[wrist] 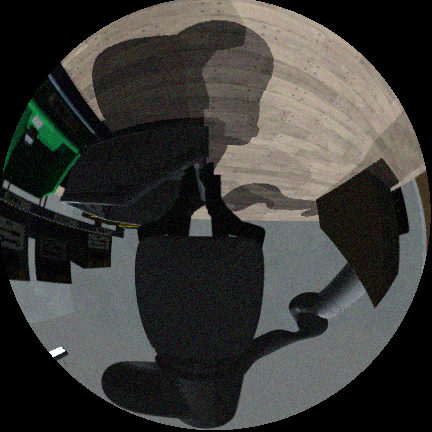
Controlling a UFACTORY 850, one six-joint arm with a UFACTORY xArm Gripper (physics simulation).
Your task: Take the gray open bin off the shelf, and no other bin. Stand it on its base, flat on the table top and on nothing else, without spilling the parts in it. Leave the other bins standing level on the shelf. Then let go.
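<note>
The gray open bin point(145, 155) looks dark and shows in the wrist view left of centre. My gripper point(201, 170) is shut on the bin's near wall, which runs up between the fingertips. The bin hangs out to the left of the fingers. Its inside is dark, so the parts in it cannot be made out. The wooden table top point(305, 110) lies beyond it, with shadows beside the bin. Whether the bin's base touches the table is hidden. A green bin point(57, 145) shows at the far left, beside the dark shelf point(77, 107) with its blue-grey bar.
Dark panels with printed drawings point(54, 252) stand at the lower left, below a labelled rail. A large dark brown box-like block point(362, 230) is at the right. A grey cylinder point(342, 292) shows below it. A small white light point(57, 352) is at the lower left.
</note>
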